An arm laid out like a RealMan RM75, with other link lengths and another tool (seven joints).
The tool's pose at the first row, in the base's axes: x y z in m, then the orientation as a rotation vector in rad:
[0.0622, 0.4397, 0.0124, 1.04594, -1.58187, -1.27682]
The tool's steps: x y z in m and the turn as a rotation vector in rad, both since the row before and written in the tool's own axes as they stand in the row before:
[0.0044, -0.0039, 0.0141, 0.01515, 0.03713, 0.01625]
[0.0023, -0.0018, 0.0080, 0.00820, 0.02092, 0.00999]
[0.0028, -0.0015, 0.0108, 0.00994, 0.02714, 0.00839]
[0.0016, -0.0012, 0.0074, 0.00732, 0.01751, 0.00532]
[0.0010, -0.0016, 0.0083, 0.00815, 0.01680, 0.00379]
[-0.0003, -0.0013, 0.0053, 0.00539, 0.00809, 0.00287]
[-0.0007, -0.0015, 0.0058, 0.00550, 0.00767, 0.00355]
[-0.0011, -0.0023, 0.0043, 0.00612, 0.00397, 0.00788]
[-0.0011, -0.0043, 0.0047, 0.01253, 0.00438, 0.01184]
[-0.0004, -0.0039, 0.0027, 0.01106, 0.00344, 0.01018]
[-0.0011, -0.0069, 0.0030, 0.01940, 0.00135, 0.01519]
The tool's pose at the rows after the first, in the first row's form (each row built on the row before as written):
[0.0479, 0.4392, 0.0070, 1.05832, -1.57124, -1.22955]
[0.0398, 0.4388, 0.0043, 1.06410, -1.56509, -1.20262]
[0.0289, 0.4384, 0.0015, 1.07502, -1.55475, -1.17127]
[0.0215, 0.4382, -0.0006, 1.08260, -1.54861, -1.15052]
[0.0135, 0.4385, -0.0034, 1.09167, -1.54295, -1.13075]
[0.0086, 0.4395, -0.0056, 1.09605, -1.54165, -1.11956]
[0.0033, 0.4408, -0.0082, 1.09970, -1.54099, -1.10813]
[-0.0003, 0.4421, -0.0114, 1.09845, -1.54532, -1.09598]
[-0.0040, 0.4430, -0.0166, 1.09814, -1.55532, -1.07659]
[-0.0059, 0.4429, -0.0210, 1.09789, -1.56429, -1.05992]
[-0.0074, 0.4428, -0.0284, 1.09795, -1.58249, -1.03563]

